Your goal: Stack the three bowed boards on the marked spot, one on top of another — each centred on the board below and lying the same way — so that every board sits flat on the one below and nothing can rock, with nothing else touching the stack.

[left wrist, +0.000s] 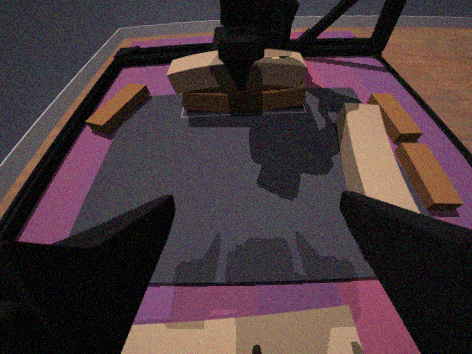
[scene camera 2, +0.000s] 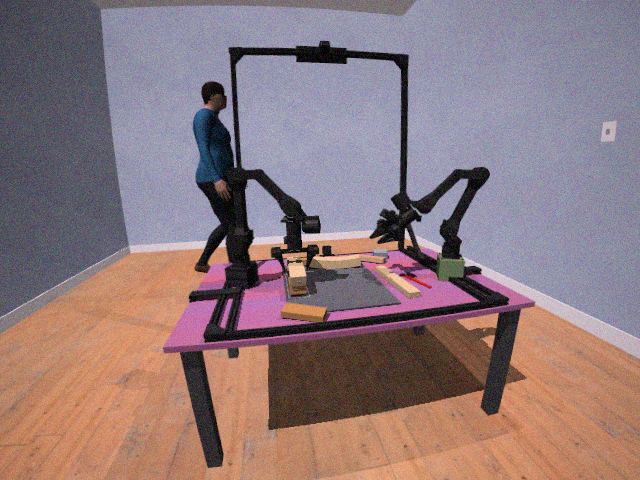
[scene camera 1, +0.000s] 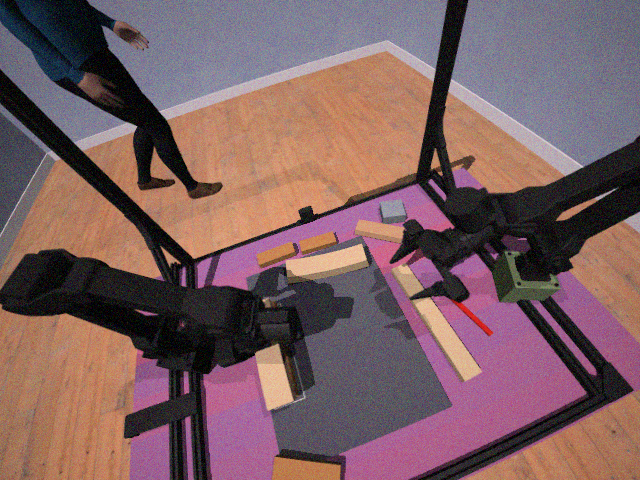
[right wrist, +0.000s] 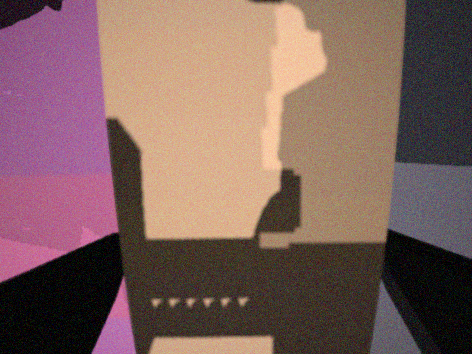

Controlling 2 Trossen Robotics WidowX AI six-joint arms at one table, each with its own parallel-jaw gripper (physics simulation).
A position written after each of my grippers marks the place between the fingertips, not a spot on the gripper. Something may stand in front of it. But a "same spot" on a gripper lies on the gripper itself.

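Scene:
My left gripper is out of frame in the right wrist view, but you can see it in the left wrist view, in scene camera 2 and in scene camera 1 (399,280). On my left gripper, (scene camera 2: 390,236) and (left wrist: 102,309) are the same spot. My right gripper shows in the right wrist view (250,243) and in scene camera 2 (295,271), and the left wrist view and scene camera 1 show it too. On my right gripper, (scene camera 1: 241,355) and (left wrist: 228,26) are the same spot.

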